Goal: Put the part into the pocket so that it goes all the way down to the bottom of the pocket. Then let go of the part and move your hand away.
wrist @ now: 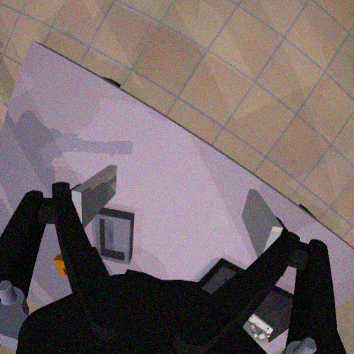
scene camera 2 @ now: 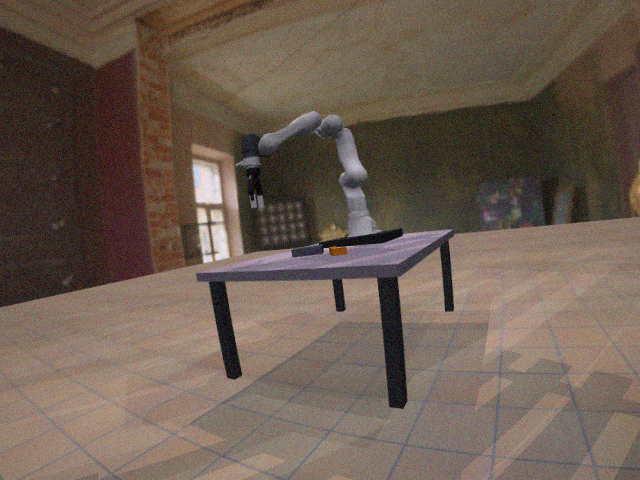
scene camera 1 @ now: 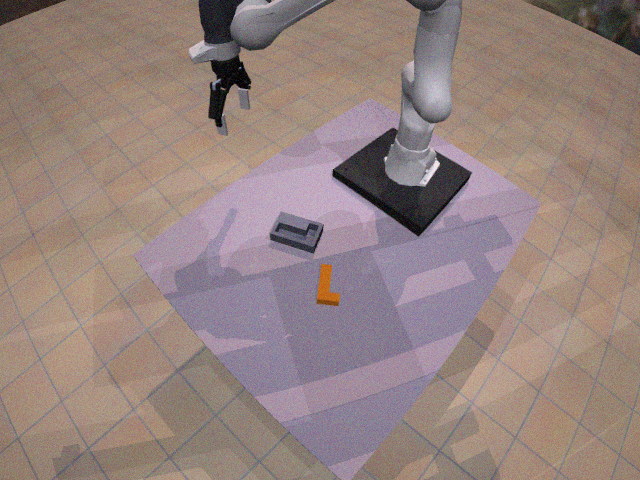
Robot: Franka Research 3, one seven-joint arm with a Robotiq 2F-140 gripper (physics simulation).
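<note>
An orange L-shaped part (scene camera 1: 324, 282) (scene camera 2: 338, 251) lies flat on the table; in the wrist view a piece of the part (wrist: 60, 265) shows beside the left finger, the rest hidden. A dark grey block (scene camera 1: 292, 243) (scene camera 2: 307, 251) (wrist: 129, 239) with an L-shaped pocket in its top rests on the table, apart from the part. The pocket holds no part. My gripper (scene camera 1: 233, 118) (scene camera 2: 256, 203) (wrist: 179, 191) is open and empty, with its fingers pointing down, high above the table and well above both the block and the part.
The purple table (scene camera 1: 356, 330) (scene camera 2: 305, 272) (wrist: 170, 165) carries the robot's thick black base plate (scene camera 1: 369, 190) (scene camera 2: 385, 236), behind the block and the part as seen in scene camera 1. The arm reaches from this base high over the table. Shadows fall across the table top.
</note>
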